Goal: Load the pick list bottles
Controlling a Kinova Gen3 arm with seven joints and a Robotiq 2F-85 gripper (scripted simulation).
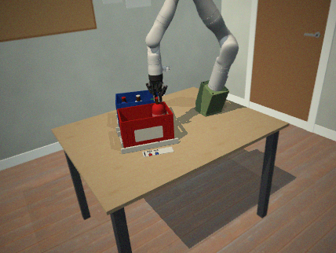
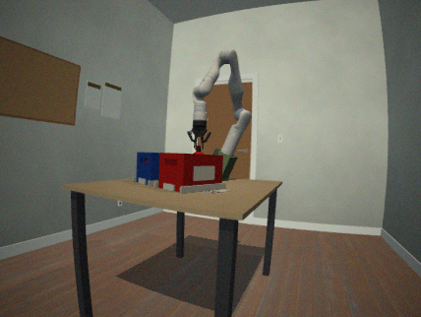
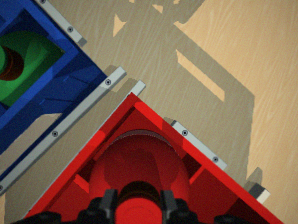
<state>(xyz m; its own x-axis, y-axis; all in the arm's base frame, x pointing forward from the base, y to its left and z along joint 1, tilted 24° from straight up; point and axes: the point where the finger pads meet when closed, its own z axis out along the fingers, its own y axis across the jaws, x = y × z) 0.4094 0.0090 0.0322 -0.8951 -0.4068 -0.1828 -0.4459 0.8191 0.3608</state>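
My hand is 100 mm short of the red crate, 20 mm to the right of it and 140 mm above it. From my hand the other things lie so: blue crate: 40 mm ahead, 210 mm to the right, 140 mm below; then green-label bottle: 30 mm behind, 140 mm to the right, 130 mm below; then blue-label bottle: 130 mm ahead, 190 mm to the right, 130 mm below.
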